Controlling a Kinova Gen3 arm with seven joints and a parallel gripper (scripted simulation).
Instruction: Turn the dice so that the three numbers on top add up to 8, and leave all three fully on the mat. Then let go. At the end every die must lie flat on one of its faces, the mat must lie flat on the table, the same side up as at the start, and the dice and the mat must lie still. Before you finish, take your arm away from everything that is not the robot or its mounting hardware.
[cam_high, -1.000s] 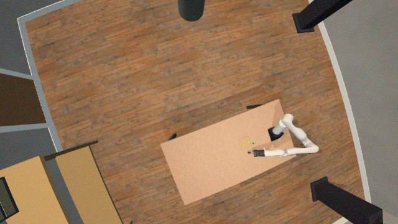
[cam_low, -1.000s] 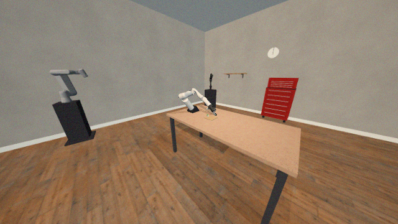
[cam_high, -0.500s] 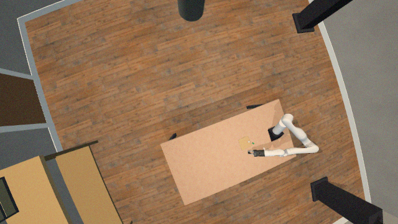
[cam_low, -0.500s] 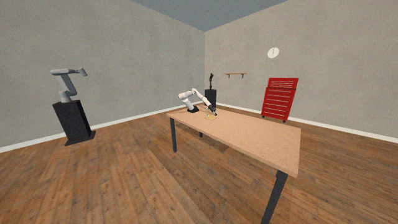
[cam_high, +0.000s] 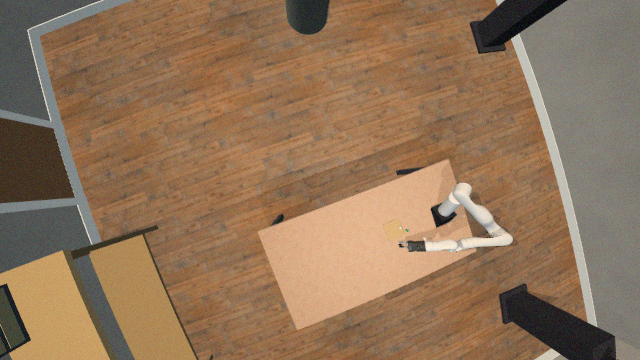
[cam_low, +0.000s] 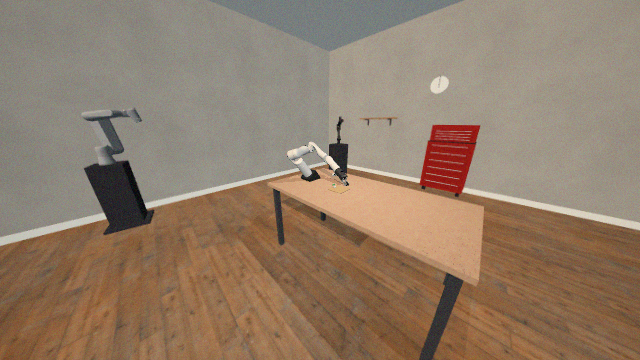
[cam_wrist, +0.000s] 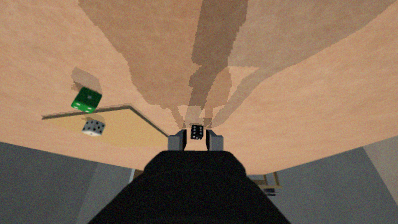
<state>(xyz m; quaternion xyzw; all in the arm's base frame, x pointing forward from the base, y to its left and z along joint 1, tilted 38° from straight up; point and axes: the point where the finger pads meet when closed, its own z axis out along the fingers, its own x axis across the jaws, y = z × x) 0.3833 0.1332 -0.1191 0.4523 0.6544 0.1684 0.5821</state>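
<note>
Right now the black die is 10 mm below my hand. Round my hand: green die 90 mm to the right, 80 mm behind, 10 mm below; tan mat 130 mm to the right, 30 mm ahead, 20 mm below; white die 130 mm to the right, 20 mm behind, 10 mm below.
</note>
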